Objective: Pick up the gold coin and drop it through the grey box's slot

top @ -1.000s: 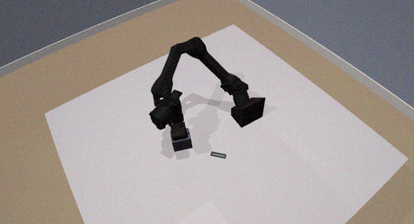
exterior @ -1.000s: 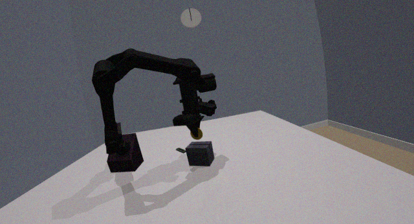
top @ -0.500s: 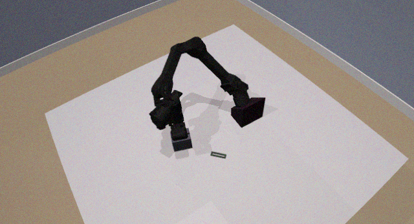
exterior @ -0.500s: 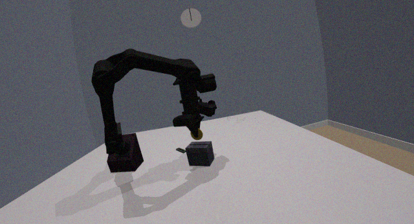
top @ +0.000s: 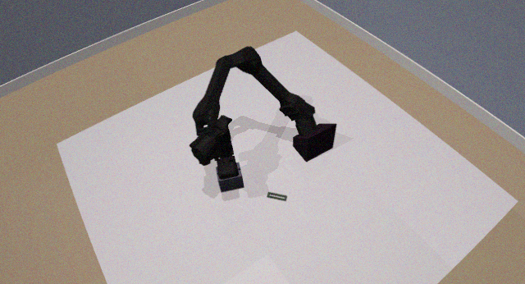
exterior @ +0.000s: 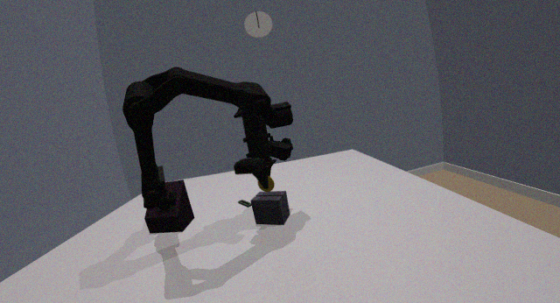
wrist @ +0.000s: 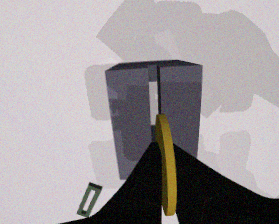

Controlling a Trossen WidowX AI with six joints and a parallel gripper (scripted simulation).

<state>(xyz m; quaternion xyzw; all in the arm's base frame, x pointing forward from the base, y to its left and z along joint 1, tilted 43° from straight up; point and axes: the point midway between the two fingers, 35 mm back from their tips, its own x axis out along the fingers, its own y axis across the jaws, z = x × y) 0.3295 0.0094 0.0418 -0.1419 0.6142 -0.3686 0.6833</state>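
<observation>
My gripper tip is now 1 cm below the gold coin.
</observation>
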